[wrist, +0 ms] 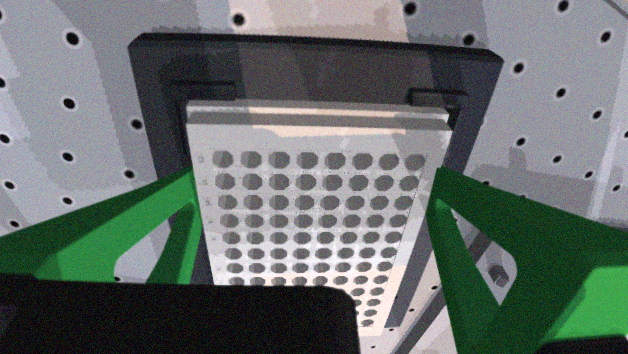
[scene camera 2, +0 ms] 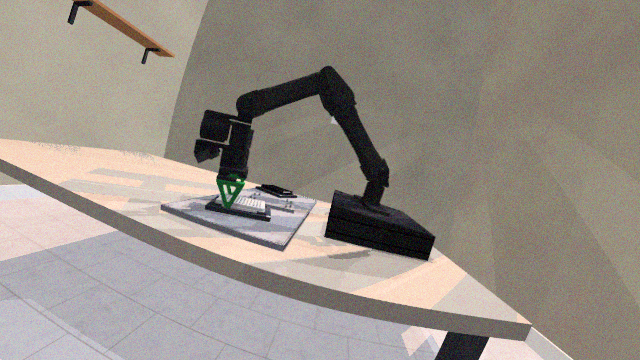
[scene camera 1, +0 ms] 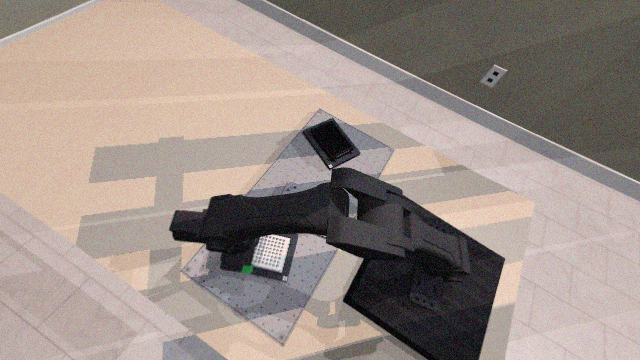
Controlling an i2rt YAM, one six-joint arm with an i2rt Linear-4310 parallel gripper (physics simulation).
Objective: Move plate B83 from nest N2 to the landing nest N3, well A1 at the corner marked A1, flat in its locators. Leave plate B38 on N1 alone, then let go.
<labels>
gripper: grips a white well plate (scene camera 1: 270, 253)
</labels>
